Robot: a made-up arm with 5 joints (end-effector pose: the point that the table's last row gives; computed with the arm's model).
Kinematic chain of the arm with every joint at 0, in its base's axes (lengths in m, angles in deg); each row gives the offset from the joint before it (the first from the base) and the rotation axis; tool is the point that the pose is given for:
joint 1: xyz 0 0 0.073 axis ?
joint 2: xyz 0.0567 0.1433 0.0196 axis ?
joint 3: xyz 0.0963 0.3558 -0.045 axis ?
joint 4: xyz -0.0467 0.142 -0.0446 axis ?
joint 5: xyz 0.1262 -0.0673 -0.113 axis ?
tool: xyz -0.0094 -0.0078 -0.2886
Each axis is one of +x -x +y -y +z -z.
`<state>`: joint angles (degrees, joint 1 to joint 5).
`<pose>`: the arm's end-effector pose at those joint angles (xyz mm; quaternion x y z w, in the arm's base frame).
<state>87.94 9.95 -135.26 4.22 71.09</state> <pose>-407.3 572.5 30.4 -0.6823 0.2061 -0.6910 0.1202</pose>
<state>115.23 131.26 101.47 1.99 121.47</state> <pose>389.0 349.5 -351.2 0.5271 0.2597 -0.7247 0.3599</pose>
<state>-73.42 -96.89 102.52 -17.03 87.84</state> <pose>221.9 -338.3 96.8 -0.4653 -0.3923 -0.5891 0.5316</pose>
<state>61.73 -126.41 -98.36 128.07 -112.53</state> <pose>-460.7 22.0 217.3 0.8349 -0.2848 0.4306 0.1910</pose>
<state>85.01 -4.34 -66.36 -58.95 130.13</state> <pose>-206.6 468.6 -354.2 -0.2708 -0.1205 -0.9063 0.3012</pose>
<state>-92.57 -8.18 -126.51 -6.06 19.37</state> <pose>508.7 472.2 187.5 -0.7265 -0.1919 0.6224 0.2189</pose>
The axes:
joint 1: +y
joint 2: +x
joint 3: -z
joint 4: +x
joint 5: +z

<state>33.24 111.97 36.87 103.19 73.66</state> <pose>866.1 -66.8 389.2 0.5862 -0.5124 -0.6176 0.1109</pose>
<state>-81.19 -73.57 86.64 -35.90 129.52</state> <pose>328.9 -143.2 30.9 -0.4115 -0.1625 -0.2169 0.8702</pose>
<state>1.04 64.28 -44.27 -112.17 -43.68</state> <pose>349.6 143.2 370.6 -0.2116 -0.4822 -0.3022 0.7946</pose>
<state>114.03 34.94 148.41 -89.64 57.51</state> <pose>309.5 589.1 -7.8 0.0681 -0.7977 0.4020 0.4443</pose>
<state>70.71 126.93 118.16 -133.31 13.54</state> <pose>147.3 -253.3 89.5 -0.3926 -0.7911 -0.4687 0.0165</pose>
